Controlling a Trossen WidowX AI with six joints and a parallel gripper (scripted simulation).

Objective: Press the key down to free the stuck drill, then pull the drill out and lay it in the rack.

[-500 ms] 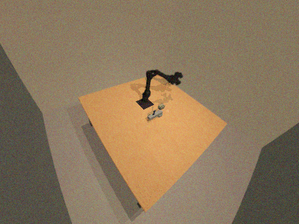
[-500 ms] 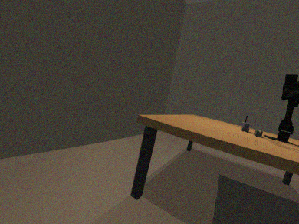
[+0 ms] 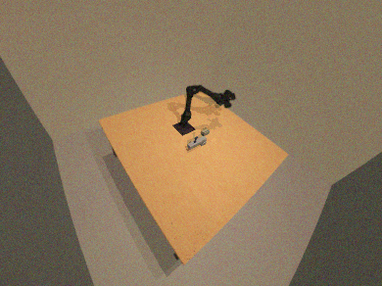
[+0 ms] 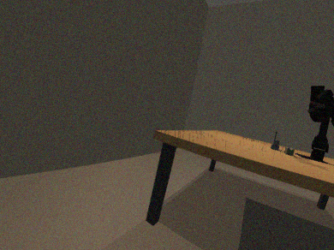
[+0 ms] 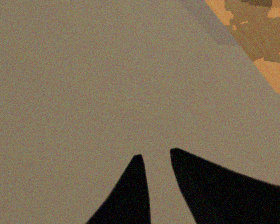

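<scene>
The drill is 230 mm ahead of my gripper tip, 470 mm to the right of it and 200 mm below it. The rest, counted from my gripper tip: pale grey block 230 mm ahead, 490 mm to the right, 210 mm below; dark frame 140 mm ahead, 330 mm to the right, 230 mm below.
</scene>
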